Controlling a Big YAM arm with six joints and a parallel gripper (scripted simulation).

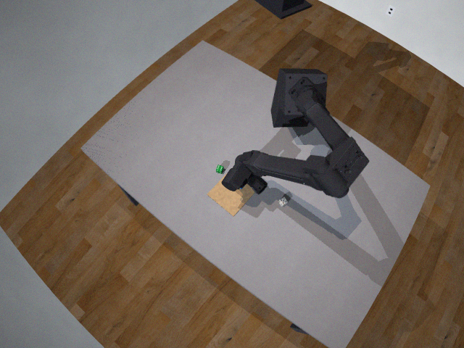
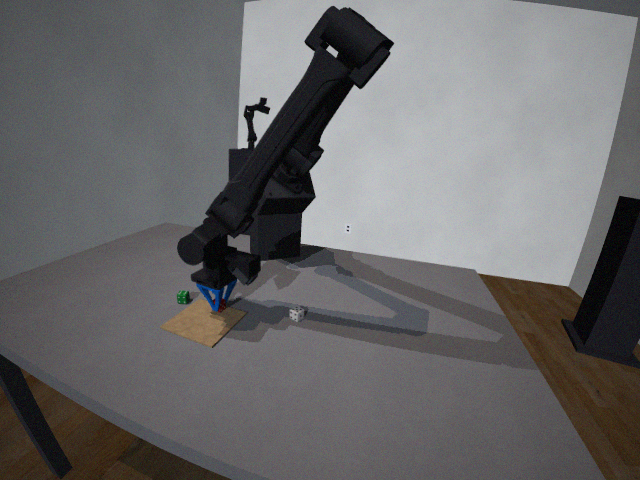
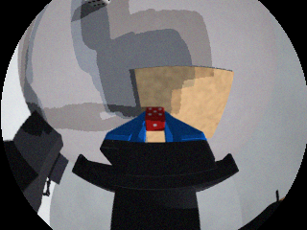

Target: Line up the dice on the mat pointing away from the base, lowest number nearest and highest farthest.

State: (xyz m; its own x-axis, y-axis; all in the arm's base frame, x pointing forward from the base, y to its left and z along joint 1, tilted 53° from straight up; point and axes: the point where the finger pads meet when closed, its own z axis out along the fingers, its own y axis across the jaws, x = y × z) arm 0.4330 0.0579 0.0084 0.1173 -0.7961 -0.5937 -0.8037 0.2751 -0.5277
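Right now my hand is right at the red die. The rest, counted from my hand: tan mat (50 mm ahead, 10 mm to the left, 10 mm below); green die (30 mm ahead, 100 mm to the right); white die (90 mm behind, 160 mm to the left).
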